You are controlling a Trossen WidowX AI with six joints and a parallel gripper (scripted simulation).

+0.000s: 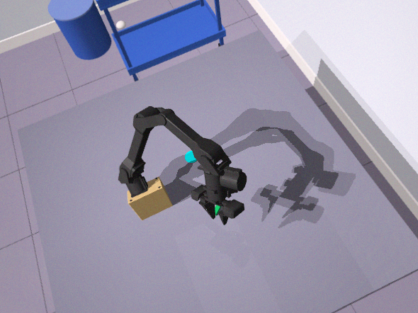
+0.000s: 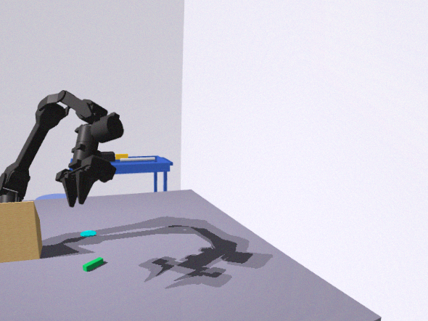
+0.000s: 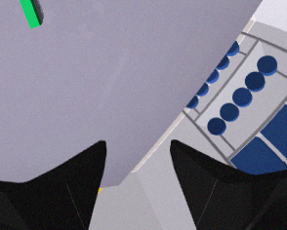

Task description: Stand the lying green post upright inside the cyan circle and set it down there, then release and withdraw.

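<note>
Now: gripper tip 23 cm above the green post, 13 cm to the right of it and 3 cm short of it. Round my gripper tip: cyan circle 40 cm to the left, 23 cm below, 1 cm ahead.
</note>
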